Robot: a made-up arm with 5 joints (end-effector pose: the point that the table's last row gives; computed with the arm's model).
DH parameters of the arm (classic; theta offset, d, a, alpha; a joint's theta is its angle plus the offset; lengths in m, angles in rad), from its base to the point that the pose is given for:
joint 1: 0 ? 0.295 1.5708
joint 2: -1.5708 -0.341 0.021 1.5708
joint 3: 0 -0.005 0.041 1.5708
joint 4: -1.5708 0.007 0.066 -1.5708
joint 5: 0.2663 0 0.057 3.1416
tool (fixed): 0.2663 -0.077 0 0
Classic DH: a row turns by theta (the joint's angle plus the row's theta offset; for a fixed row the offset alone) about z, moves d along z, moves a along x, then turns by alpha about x.
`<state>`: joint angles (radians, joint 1 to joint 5).
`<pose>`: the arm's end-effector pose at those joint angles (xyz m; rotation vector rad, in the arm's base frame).
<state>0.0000 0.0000 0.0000 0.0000 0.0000</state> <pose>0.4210 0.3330 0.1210 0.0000 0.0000 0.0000</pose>
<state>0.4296 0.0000 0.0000 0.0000 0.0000</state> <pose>0.2440 0.4781 0.1210 0.0000 0.0000 0.4296</pose>
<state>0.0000 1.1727 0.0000 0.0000 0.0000</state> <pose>0.4720 0.3330 0.3223 0.0000 -1.1727 0.0000</pose>
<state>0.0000 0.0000 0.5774 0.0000 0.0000</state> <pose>0.4210 0.2699 0.1445 -0.5774 0.0000 0.0000</pose>
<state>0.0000 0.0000 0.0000 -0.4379 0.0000</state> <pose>0.4422 0.3330 0.1796 0.0000 -0.4379 0.0000</pose>
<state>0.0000 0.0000 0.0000 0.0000 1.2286</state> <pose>0.3703 0.2912 0.1210 0.0000 0.0000 -1.2286</pose>
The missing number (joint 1, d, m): 0.26
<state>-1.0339 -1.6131 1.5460 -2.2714 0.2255</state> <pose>0.5282 -0.0310 0.2710 0.2908 -0.6397 0.2599</pose>
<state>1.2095 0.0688 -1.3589 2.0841 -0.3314</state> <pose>-0.3600 0.3233 0.2180 0.0290 -2.1507 -2.0436</pose>
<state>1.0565 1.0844 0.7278 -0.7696 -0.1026</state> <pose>-0.0980 0.5011 0.3764 0.0746 -1.9963 0.6300</pose>
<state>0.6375 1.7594 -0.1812 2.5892 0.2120</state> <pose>0.1095 0.4901 0.1391 -0.4430 0.7194 0.5538</pose>
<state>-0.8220 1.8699 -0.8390 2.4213 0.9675</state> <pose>0.5243 -0.0664 0.1794 -0.5094 0.4943 -1.0055</pose>
